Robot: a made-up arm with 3 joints. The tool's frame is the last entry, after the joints.
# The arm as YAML. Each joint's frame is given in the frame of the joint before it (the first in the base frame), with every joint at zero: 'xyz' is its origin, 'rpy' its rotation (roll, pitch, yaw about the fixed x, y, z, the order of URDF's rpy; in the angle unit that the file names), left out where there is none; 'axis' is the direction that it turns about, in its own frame. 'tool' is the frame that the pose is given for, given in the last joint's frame.
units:
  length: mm
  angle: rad
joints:
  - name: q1
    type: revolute
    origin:
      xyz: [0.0, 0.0, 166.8]
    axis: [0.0, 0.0, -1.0]
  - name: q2
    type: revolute
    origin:
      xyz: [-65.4, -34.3, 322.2]
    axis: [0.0, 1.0, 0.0]
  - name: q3
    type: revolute
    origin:
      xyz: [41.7, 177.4, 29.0]
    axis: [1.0, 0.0, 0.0]
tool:
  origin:
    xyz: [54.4, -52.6, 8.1]
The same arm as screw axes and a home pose.
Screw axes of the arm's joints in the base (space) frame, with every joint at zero. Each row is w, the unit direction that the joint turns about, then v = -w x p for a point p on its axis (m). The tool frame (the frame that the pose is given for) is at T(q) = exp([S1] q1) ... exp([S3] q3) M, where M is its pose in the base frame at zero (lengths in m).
S1: w 0 0 -1 v 0 0 0
S2: w 0 1 0 v -0.489 0 -0.0654
S3: w 1 0 0 v 0 0.518 -0.1431
M =
1 0 0 0.0307
0 1 0 0.0905
0 0 1 0.5261
0 0 0 1

